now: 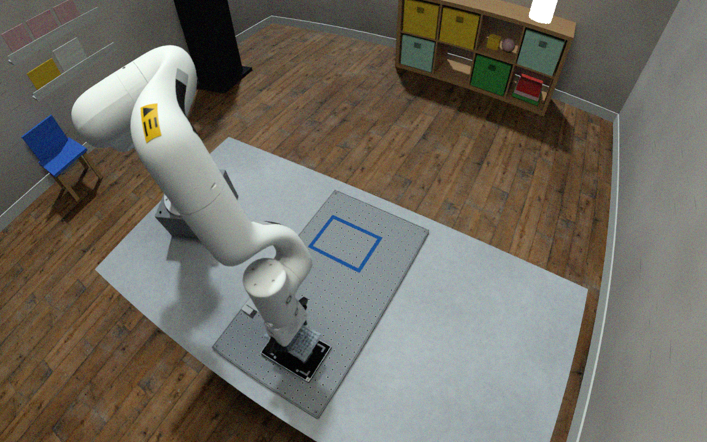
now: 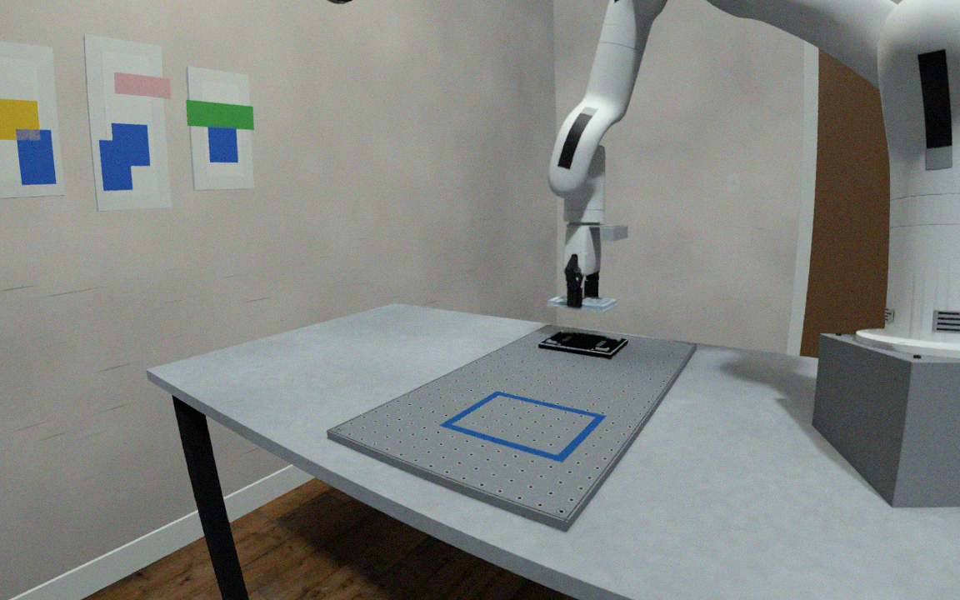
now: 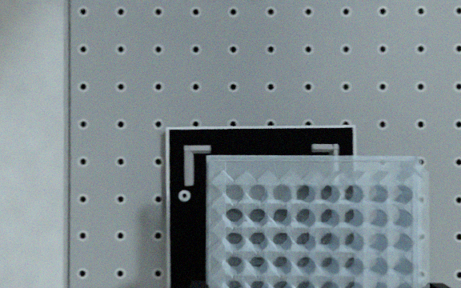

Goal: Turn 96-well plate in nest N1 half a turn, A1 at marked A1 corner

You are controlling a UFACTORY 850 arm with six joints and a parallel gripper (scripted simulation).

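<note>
My gripper is now 1 cm to the left of the black plate nest N1 and 10 cm above it. From my hand the other things lie so: 96-well plate 1 cm below.
</note>
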